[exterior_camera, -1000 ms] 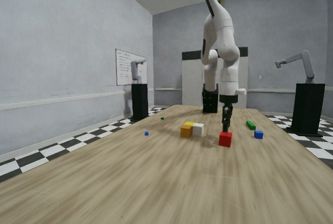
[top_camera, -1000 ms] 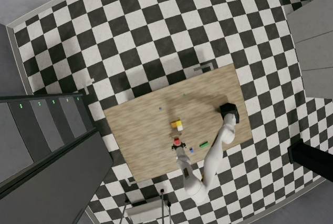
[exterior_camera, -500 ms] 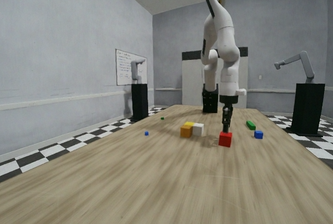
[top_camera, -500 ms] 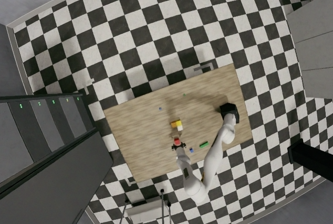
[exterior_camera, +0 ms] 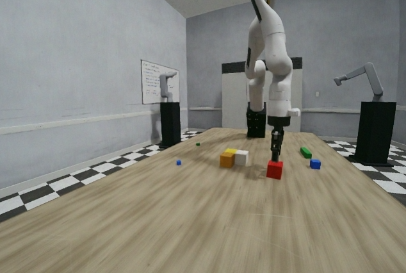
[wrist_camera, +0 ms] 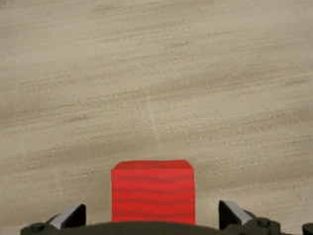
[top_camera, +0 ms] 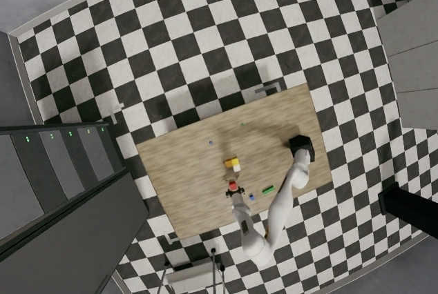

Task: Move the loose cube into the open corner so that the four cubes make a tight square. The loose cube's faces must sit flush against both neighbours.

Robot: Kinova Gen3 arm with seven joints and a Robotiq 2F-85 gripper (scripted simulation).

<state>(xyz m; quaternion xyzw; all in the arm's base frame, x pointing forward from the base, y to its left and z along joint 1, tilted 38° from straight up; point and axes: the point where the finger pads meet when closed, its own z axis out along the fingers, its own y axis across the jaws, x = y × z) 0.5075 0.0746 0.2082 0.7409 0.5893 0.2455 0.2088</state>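
The red cube is 50 mm below my hand. Also, from my hand: green block: 250 mm behind, 180 mm to the left, 70 mm below.
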